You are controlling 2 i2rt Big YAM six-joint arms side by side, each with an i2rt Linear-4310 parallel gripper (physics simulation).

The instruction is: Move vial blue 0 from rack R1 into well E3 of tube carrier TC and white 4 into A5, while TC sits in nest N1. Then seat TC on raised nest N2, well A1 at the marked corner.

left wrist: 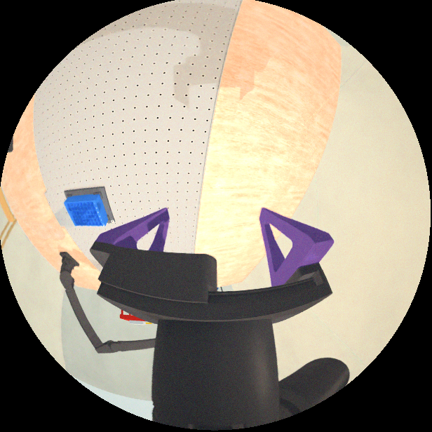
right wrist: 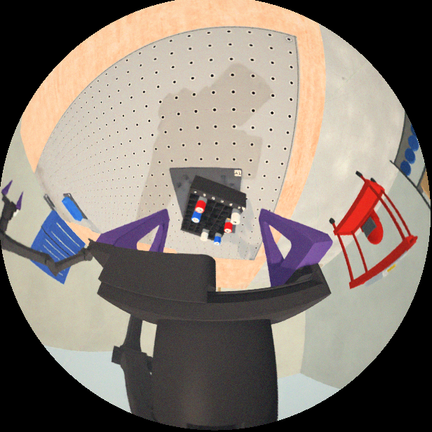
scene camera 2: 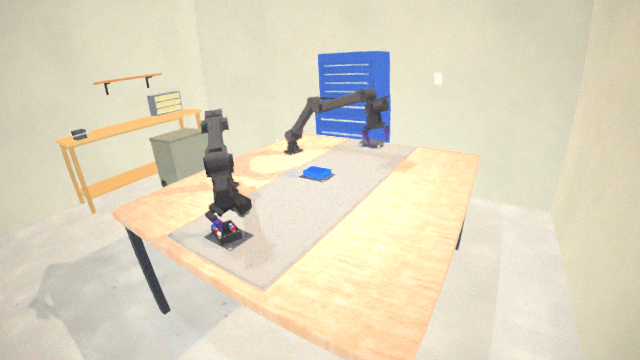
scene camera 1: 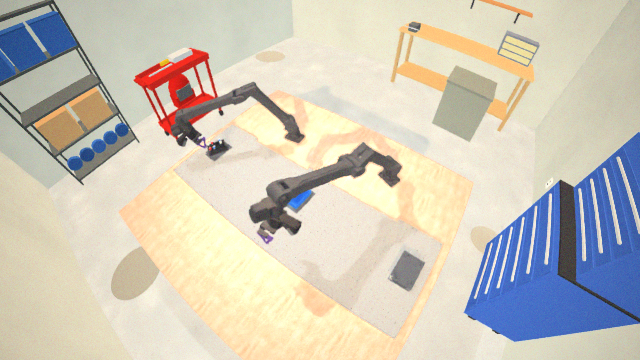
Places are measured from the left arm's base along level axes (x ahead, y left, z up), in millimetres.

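Pixels of known places: left gripper, fingertip midpoint: (scene camera 2: pixel 378 143) (scene camera 1: pixel 272 235); right gripper, fingertip midpoint: (scene camera 2: pixel 231 224) (scene camera 1: pixel 202 145); left arm's base at its link origin: (scene camera 2: pixel 293 152) (scene camera 1: pixel 389 178); right arm's base at its link origin: (scene camera 1: pixel 294 137).
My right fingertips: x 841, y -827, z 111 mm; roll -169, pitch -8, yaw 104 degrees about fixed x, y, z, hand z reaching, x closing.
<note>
For each thing: its top centre in the pictures, then the offset to it from my right fingertips. Level surfaces: height alone.
- black rack R1 at its top centre: (scene camera 2: pixel 224 227) (scene camera 1: pixel 216 145) dy +0, dx -84, dz -53 mm
- blue tube carrier TC at its top centre: (scene camera 1: pixel 297 194) (scene camera 2: pixel 317 170) dy +635, dx -320, dz -62 mm
- Raised nest N2 at its top centre: (scene camera 1: pixel 408 269) (scene camera 2: pixel 372 140) dy +1295, dx -495, dz -57 mm
- perforated grey board at its surface level: dz -98 mm
- wooden table at its surface level: dz -111 mm
The black rack R1 (scene camera 1: pixel 218 148) (scene camera 2: pixel 227 235) (right wrist: pixel 215 187) sits turned on a dark plate (right wrist: pixel 212 172). Its vials include two blue-capped (right wrist: pixel 196 217) (right wrist: pixel 217 240) and two white-capped (right wrist: pixel 235 218) (right wrist: pixel 204 235); their numbers are unreadable. The blue tube carrier TC (scene camera 1: pixel 300 199) (scene camera 2: pixel 317 173) (left wrist: pixel 86 210) (right wrist: pixel 73 208) sits on nest N1 (left wrist: pixel 103 193). Raised nest N2 (scene camera 1: pixel 407 270) (scene camera 2: pixel 371 144) is bare. My right gripper (scene camera 1: pixel 202 142) (scene camera 2: pixel 217 224) (right wrist: pixel 213 213) is open and empty close by R1. My left gripper (scene camera 1: pixel 265 237) (scene camera 2: pixel 376 135) (left wrist: pixel 214 212) is open and empty, away from TC.
Two red-capped vials (right wrist: pixel 200 206) (right wrist: pixel 228 227) also stand in R1. A perforated grey board (scene camera 1: pixel 345 250) (scene camera 2: pixel 300 210) lies along the wooden table (scene camera 1: pixel 200 255) (scene camera 2: pixel 390 240). The left arm reaches over beside TC in scene camera 1. A red cart (scene camera 1: pixel 172 70) stands beyond the table.
</note>
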